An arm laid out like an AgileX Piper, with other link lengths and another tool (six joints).
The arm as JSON. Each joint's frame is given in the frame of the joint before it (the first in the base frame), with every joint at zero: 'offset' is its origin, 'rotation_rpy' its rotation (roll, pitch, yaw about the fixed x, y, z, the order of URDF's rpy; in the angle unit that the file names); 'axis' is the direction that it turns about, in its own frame. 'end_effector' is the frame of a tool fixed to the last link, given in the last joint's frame.
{
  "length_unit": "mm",
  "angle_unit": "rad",
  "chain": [
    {
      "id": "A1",
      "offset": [
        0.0,
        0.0,
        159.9
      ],
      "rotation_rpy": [
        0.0,
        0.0,
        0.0
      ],
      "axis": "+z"
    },
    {
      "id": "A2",
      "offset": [
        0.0,
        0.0,
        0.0
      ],
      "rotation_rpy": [
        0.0,
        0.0,
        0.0
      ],
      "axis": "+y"
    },
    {
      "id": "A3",
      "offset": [
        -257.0,
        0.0,
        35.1
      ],
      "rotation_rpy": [
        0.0,
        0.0,
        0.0
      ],
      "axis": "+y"
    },
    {
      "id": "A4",
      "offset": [
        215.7,
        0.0,
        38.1
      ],
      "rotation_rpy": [
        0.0,
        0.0,
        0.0
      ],
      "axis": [
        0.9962,
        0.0,
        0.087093
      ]
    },
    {
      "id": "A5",
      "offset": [
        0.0,
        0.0,
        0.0
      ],
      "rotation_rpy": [
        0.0,
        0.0,
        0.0
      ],
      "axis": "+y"
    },
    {
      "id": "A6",
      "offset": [
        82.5,
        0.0,
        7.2
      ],
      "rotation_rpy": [
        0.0,
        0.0,
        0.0
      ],
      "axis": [
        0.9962,
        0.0,
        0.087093
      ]
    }
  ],
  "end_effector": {
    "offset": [
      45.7,
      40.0,
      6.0
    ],
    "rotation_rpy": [
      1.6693,
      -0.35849,
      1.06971
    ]
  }
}
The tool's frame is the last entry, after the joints.
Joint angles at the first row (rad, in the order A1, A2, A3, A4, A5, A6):
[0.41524 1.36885 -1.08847 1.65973 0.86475 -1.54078]
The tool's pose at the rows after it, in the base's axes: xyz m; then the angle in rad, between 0 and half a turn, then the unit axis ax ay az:
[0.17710, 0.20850, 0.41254, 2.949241, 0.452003, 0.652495, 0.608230]
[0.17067, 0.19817, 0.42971, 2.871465, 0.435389, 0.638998, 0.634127]
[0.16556, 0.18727, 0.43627, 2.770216, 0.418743, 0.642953, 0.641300]
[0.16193, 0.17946, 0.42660, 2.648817, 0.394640, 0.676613, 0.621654]
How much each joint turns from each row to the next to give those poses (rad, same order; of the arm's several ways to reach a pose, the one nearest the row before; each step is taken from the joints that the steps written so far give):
[-0.01499 -0.04824 -0.00831 0.00710 -0.00614 -0.04769]
[-0.03019 -0.05239 -0.02569 -0.01165 -0.00395 -0.02099]
[-0.03993 -0.04728 -0.01698 -0.06807 0.00003 -0.00709]
[-0.02504 -0.03442 -0.00251 -0.14351 0.00000 0.00002]

